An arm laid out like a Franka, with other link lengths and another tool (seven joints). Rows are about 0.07 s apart.
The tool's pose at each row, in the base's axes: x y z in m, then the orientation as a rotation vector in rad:
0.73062 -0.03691 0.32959 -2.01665 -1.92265 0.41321
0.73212 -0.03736 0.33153 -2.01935 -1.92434 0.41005
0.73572 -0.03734 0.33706 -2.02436 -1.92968 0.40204
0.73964 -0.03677 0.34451 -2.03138 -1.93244 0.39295
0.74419 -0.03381 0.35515 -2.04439 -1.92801 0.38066
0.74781 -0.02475 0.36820 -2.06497 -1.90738 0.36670
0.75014 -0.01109 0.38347 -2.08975 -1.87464 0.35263
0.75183 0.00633 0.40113 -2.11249 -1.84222 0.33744
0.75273 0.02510 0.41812 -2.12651 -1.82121 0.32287
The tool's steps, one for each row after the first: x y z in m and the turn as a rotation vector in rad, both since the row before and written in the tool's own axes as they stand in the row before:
-0.00035 0.00055 -0.00241 -0.00363 0.00006 0.00042
0.00028 0.00094 -0.00653 -0.00874 0.00018 -0.00039
0.00087 0.00047 -0.00838 -0.00892 0.00145 0.00166
0.00335 -0.00027 -0.01146 -0.00974 0.00495 0.00756
0.00947 -0.00230 -0.01306 -0.00625 0.01156 0.01830
0.01410 -0.00476 -0.01428 -0.00269 0.01607 0.02583
0.01792 -0.00696 -0.01577 -0.00251 0.01694 0.02461
0.01921 -0.00798 -0.01446 -0.00319 0.01382 0.01507

